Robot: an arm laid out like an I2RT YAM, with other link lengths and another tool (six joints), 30 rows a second.
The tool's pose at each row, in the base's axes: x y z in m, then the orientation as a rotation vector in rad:
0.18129, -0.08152, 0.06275, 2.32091, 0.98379, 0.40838
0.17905, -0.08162, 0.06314, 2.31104, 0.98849, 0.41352
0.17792, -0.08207, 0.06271, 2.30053, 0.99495, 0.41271
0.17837, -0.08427, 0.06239, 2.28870, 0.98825, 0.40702
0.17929, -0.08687, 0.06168, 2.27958, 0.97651, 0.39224
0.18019, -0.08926, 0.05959, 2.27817, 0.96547, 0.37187
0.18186, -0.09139, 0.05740, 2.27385, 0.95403, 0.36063
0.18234, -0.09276, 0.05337, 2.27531, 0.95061, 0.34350
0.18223, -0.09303, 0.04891, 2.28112, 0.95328, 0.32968
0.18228, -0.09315, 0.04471, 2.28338, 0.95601, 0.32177
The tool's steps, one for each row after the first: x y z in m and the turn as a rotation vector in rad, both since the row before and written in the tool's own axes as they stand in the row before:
-0.00158, -0.00094, -0.00134, -0.00752, 0.00361, -0.00547
-0.00112, -0.00064, -0.00004, -0.00639, -0.00004, -0.00823
-0.00134, 0.00125, 0.00134, -0.01185, -0.00816, -0.00204
-0.00132, 0.00145, 0.00206, -0.00989, -0.01588, -0.00018
-0.00119, 0.00042, 0.00305, -0.00188, -0.01836, 0.00101
-0.00041, 0.00063, 0.00340, -0.00605, -0.01259, 0.00250
-0.00067, -0.00164, 0.00390, 0.00307, -0.01295, -0.00177
-0.00025, -0.00281, 0.00347, 0.00857, -0.00773, -0.00306
0.00001, -0.00261, 0.00330, 0.00443, -0.00416, -0.00288

